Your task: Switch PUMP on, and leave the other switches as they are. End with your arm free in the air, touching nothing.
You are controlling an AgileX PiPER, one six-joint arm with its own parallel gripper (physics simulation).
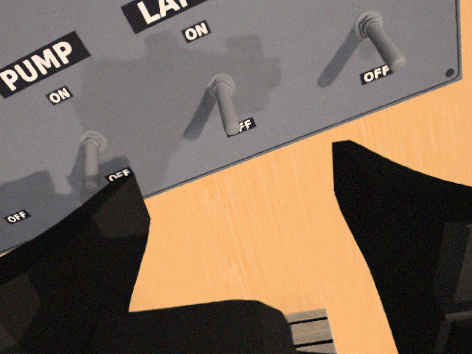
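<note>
The PUMP label [45, 65] is at the left of the grey panel [300, 100]. Below it, the PUMP switch [91, 162] has its lever pointing down, on the side of its OFF mark, away from its ON mark [59, 95]. My gripper [235, 182] is open, with nothing between its fingers. Its left fingertip shows just right of and below the PUMP lever's tip and partly covers the OFF mark; whether they touch cannot be told. The right fingertip is over the wooden table, beyond the panel's lower edge.
The switch under the partly cut label [165, 11] right of PUMP has its lever [228, 112] down at OFF. A further switch [385, 45] at the right is also down at OFF. Another OFF mark [17, 216] shows at the lower left. A grey slatted piece [311, 331] lies at the bottom.
</note>
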